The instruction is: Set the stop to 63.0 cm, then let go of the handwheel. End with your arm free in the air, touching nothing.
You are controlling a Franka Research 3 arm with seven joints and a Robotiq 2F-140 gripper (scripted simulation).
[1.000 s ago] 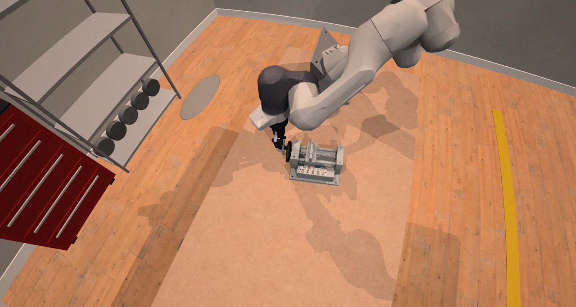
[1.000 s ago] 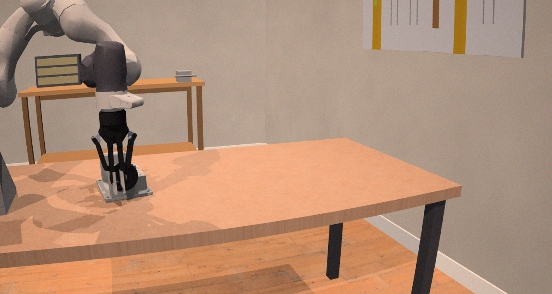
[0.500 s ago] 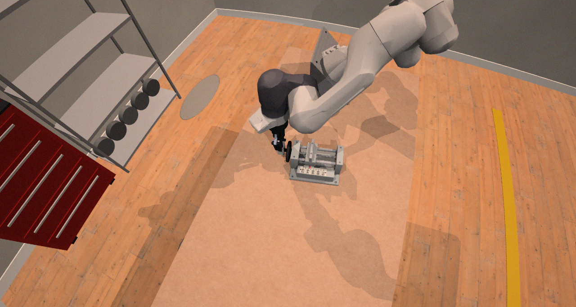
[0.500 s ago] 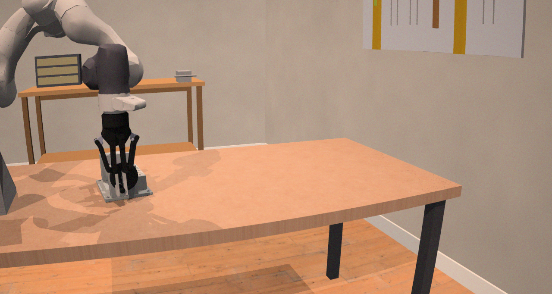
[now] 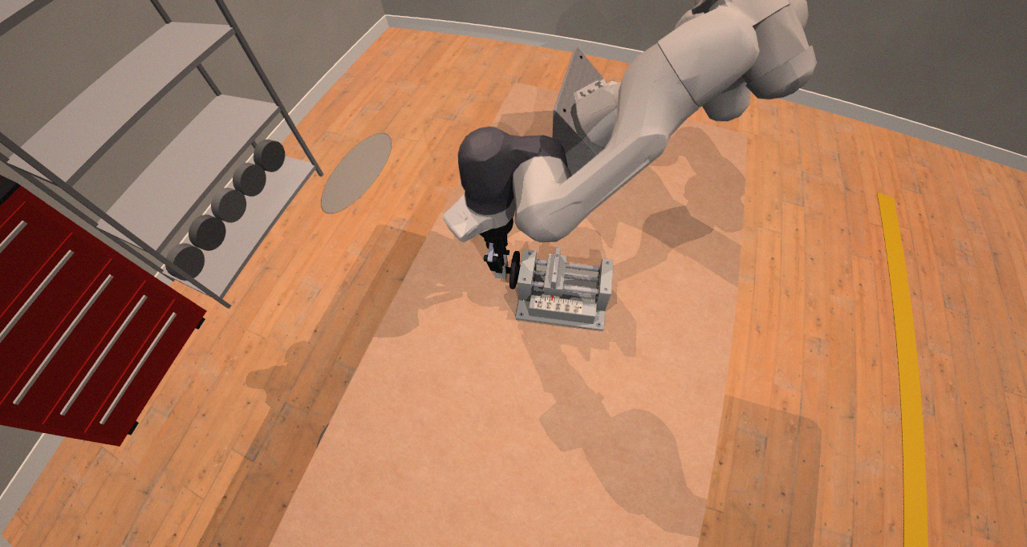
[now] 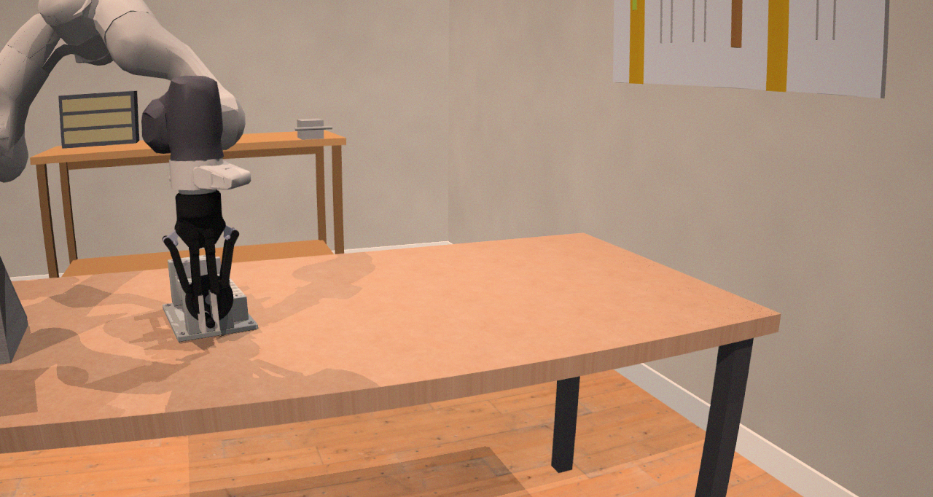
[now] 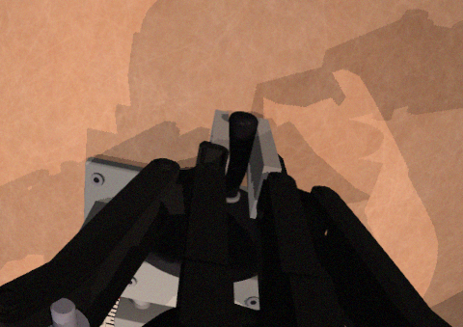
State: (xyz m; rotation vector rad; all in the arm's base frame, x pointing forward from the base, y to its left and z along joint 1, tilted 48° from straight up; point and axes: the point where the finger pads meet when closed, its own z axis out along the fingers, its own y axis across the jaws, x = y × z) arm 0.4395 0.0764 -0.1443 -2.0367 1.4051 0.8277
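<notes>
Now: the black handwheel 2 cm to the left of my hand and 1 cm below it. Round my hand: sliding stop 1 cm behind, 13 cm to the left, 3 cm above.
</notes>
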